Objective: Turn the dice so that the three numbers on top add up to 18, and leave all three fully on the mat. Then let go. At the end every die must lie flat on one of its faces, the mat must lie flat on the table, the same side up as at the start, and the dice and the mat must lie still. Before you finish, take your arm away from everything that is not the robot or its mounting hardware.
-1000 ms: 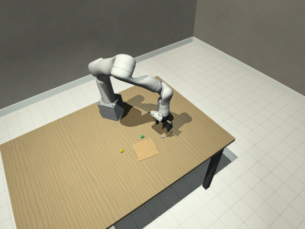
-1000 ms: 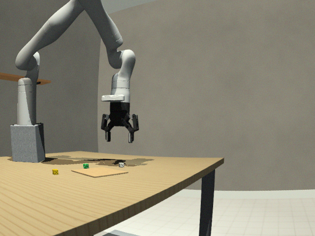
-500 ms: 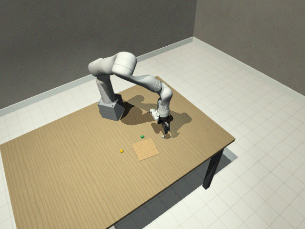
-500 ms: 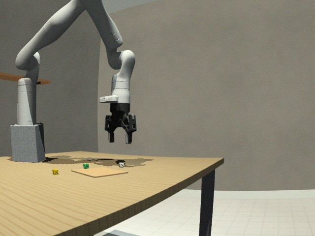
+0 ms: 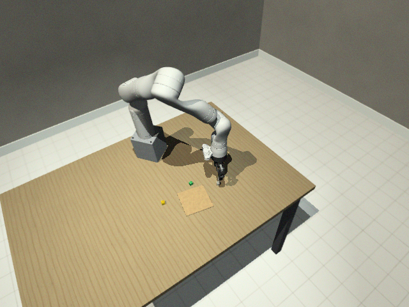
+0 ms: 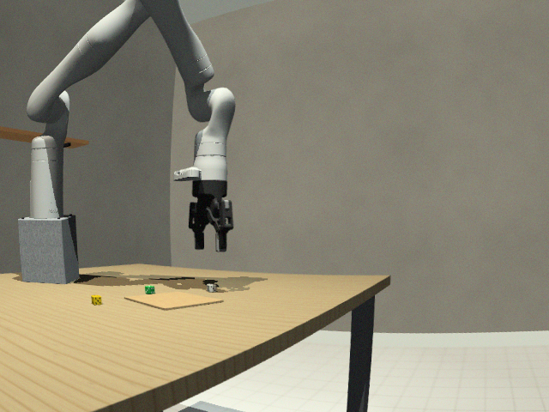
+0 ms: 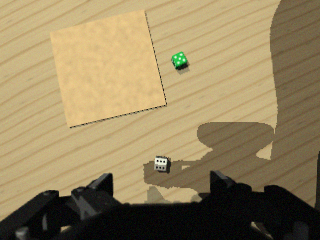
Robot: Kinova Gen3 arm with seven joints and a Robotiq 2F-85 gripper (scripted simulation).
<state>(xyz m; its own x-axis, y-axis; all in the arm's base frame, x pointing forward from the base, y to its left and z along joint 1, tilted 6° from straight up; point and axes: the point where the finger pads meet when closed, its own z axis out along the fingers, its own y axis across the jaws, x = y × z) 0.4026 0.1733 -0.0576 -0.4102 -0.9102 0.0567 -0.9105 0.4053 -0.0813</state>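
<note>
The white die is 9 cm below my hand. Round my hand: yellow die: 6 cm behind, 29 cm to the right, 9 cm below; then tan mat: 1 cm ahead, 15 cm to the right, 9 cm below; then green die: 8 cm behind, 11 cm to the right, 9 cm below.
</note>
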